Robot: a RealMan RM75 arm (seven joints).
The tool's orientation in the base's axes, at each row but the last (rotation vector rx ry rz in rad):
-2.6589 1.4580 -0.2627
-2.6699 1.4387 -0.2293
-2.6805 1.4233 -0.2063
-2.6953 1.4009 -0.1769
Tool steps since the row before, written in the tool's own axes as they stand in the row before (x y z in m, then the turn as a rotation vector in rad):
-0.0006 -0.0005 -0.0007 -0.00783 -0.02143 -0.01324
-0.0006 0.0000 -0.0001 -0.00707 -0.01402 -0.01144
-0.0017 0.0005 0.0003 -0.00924 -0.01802 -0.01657
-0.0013 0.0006 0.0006 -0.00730 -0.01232 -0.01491
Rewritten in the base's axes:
0.0000 0.0008 0.0007 0.01097 0.01808 0.01576
-0.0003 0.0005 0.0000 0.00562 0.01341 0.01288
-0.0013 0.0011 -0.0005 0.00683 0.01732 0.01838
-0.0011 0.0007 -0.0008 0.00358 0.01252 0.01605

